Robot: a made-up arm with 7 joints.
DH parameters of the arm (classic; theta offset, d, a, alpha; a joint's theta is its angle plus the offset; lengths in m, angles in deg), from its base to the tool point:
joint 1: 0 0.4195 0 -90
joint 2: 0 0 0 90
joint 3: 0 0.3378 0.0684 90
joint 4: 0 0 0.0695 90
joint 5: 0 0.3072 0 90
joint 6: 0 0 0.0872 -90
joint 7: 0 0.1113 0 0
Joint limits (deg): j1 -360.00..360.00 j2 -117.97..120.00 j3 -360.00..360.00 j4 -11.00..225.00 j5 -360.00..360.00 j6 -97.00..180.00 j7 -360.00..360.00
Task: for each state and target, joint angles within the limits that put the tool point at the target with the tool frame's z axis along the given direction. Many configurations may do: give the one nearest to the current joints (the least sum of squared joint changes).
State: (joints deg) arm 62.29 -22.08 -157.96 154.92 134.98 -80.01 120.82
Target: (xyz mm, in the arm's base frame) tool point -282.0 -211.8 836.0 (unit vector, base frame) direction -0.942 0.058 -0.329
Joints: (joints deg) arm 51.89 -38.45 -171.18 195.95 120.03 -93.68 120.82
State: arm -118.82 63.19 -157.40 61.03 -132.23 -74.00 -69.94
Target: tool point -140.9 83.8 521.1 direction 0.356 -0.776 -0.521
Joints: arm -157.81 55.64 -107.74 26.14 -172.47 -97.00 -69.94
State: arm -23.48 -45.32 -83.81 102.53 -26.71 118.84 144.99
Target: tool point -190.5 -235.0 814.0 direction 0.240 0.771 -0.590
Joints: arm -8.71 -13.70 -92.76 119.27 -24.29 171.45 144.99
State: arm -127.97 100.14 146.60 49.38 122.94 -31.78 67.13
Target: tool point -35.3 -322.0 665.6 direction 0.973 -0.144 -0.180
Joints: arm -143.03 87.80 153.14 71.12 130.92 -66.71 67.13
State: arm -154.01 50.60 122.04 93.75 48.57 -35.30 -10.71
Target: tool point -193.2 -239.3 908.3 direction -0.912 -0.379 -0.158
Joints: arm -172.72 28.63 125.07 118.46 64.49 -97.00 -10.71
